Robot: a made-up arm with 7 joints.
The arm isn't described. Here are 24 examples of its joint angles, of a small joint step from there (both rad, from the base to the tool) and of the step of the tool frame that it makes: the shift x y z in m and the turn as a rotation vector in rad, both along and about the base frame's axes.
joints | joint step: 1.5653 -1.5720 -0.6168 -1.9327 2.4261 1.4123 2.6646 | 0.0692 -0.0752 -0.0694 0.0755 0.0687 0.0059 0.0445
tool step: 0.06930 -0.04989 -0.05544 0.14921 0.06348 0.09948
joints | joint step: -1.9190 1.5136 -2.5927 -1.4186 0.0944 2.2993 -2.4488 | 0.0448 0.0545 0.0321 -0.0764 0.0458 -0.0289 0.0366
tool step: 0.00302 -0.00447 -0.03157 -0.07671 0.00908 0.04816
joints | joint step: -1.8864 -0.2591 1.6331 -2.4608 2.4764 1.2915 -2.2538 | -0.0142 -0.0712 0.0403 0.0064 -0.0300 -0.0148 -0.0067
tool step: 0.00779 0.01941 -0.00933 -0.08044 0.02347 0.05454
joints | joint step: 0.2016 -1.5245 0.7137 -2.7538 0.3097 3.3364 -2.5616 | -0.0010 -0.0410 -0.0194 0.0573 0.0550 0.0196 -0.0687
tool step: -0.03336 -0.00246 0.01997 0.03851 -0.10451 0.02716
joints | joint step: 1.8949 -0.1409 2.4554 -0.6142 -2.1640 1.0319 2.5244 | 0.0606 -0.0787 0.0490 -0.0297 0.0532 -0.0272 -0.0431
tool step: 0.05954 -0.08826 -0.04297 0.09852 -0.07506 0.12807
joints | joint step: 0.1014 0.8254 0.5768 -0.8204 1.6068 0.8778 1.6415 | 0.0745 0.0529 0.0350 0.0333 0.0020 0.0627 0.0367
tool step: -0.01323 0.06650 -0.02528 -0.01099 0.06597 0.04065
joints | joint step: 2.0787 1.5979 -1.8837 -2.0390 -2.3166 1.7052 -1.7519 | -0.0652 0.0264 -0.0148 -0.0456 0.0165 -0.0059 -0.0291
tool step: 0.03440 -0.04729 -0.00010 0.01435 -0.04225 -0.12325
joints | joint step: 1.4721 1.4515 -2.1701 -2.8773 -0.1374 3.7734 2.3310 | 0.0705 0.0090 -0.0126 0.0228 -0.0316 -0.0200 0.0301
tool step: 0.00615 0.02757 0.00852 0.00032 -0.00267 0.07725
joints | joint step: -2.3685 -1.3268 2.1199 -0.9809 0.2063 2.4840 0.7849 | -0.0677 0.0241 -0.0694 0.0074 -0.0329 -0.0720 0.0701
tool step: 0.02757 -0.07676 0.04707 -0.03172 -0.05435 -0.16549
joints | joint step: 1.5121 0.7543 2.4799 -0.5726 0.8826 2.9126 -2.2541 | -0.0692 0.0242 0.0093 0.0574 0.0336 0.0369 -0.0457
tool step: 0.06022 0.04638 -0.02432 -0.09974 0.03178 -0.10742
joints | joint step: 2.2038 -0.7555 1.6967 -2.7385 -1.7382 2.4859 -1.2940 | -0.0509 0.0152 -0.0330 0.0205 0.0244 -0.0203 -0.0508
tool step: -0.02777 0.01033 0.01376 0.00246 0.02183 -0.07480
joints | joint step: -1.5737 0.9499 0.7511 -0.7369 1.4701 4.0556 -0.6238 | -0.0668 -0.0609 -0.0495 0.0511 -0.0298 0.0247 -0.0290
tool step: -0.08205 0.00728 0.06424 -0.08805 0.07743 -0.13946
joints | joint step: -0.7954 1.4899 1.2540 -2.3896 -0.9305 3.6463 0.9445 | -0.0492 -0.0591 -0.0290 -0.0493 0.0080 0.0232 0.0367
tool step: -0.01123 -0.02749 -0.00037 -0.02675 0.03309 -0.02236
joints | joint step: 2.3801 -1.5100 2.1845 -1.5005 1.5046 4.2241 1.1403 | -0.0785 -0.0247 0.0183 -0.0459 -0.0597 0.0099 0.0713
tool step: -0.07429 0.01124 -0.02759 0.03380 0.01635 -0.04799
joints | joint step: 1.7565 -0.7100 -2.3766 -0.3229 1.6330 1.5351 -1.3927 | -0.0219 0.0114 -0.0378 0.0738 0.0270 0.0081 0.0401
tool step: -0.05161 0.01402 0.02809 -0.02463 -0.01911 -0.05333
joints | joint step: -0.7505 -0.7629 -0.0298 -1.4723 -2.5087 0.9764 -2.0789 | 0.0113 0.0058 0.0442 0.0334 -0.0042 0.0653 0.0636
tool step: 0.01448 0.02656 0.00880 -0.09090 0.07529 0.06654
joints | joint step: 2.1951 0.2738 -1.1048 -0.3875 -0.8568 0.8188 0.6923 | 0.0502 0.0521 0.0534 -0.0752 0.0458 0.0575 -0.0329
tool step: -0.04525 0.07573 -0.03794 -0.12611 -0.00084 0.17267
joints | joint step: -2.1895 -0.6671 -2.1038 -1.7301 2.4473 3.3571 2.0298 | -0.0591 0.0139 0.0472 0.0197 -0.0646 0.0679 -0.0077
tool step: 0.02568 0.00143 0.03156 0.02649 -0.07430 -0.00690
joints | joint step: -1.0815 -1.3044 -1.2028 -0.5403 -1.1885 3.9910 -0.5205 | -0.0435 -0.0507 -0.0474 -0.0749 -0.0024 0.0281 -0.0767
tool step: -0.00662 0.01267 -0.04575 0.02367 -0.08430 -0.06578
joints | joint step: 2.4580 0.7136 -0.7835 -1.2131 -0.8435 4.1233 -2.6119 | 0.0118 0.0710 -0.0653 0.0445 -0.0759 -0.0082 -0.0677
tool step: -0.00995 0.01240 -0.02309 0.09723 -0.18072 -0.01249
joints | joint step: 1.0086 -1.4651 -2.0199 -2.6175 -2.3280 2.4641 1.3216 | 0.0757 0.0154 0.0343 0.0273 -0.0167 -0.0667 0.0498
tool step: 0.02920 0.00846 0.00786 -0.06348 0.02227 -0.00680
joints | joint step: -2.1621 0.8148 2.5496 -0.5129 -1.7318 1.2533 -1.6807 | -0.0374 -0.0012 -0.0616 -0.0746 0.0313 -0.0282 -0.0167
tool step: 0.02448 0.00510 0.00443 0.01646 0.10198 -0.00587
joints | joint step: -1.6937 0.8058 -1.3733 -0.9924 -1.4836 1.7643 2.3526 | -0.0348 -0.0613 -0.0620 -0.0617 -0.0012 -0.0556 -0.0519
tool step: -0.03919 0.09530 0.04255 -0.06015 0.00081 -0.19700
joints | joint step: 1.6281 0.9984 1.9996 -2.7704 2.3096 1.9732 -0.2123 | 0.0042 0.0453 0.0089 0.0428 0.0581 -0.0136 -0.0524
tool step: -0.01603 0.00663 0.02124 -0.07563 0.00839 -0.08426
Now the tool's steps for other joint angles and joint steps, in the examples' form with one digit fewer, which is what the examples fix.
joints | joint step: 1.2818 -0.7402 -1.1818 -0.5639 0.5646 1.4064 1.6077 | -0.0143 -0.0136 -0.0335 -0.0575 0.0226 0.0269 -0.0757
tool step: 0.0195 -0.0134 -0.0166 -0.0107 -0.0221 -0.0073
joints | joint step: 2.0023 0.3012 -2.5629 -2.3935 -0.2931 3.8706 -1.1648 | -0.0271 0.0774 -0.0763 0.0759 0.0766 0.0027 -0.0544
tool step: -0.0324 -0.0180 0.0696 -0.1041 -0.1399 -0.1306
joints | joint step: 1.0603 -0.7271 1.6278 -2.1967 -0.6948 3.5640 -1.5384 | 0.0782 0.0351 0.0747 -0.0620 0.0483 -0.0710 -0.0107
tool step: 0.0058 -0.0583 -0.0391 -0.0665 -0.0738 0.0138
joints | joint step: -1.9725 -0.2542 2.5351 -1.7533 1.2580 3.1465 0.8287 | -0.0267 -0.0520 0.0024 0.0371 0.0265 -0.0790 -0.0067
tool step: 0.0209 0.0071 -0.0153 -0.0052 0.0437 0.0391
